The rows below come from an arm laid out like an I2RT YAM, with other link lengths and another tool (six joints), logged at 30 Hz.
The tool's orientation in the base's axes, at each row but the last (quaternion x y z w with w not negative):
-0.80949 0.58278 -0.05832 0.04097
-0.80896 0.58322 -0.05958 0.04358
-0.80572 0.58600 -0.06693 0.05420
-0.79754 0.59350 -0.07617 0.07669
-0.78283 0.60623 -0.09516 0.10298
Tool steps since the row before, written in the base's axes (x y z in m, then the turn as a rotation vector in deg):
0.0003 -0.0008 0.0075 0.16 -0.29 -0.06
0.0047 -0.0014 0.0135 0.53 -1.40 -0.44
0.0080 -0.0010 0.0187 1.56 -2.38 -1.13
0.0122 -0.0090 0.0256 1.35 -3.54 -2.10
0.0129 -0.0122 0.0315 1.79 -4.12 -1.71
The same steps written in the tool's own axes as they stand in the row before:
0.0012 -0.0010 -0.0074 0.32 -0.05 0.08
0.0034 -0.0059 -0.0127 1.47 0.01 0.51
0.0042 -0.0103 -0.0171 2.69 -0.54 1.36
0.0129 -0.0143 -0.0227 3.71 0.19 2.22
0.0158 -0.0177 -0.0273 4.39 -0.19 1.94

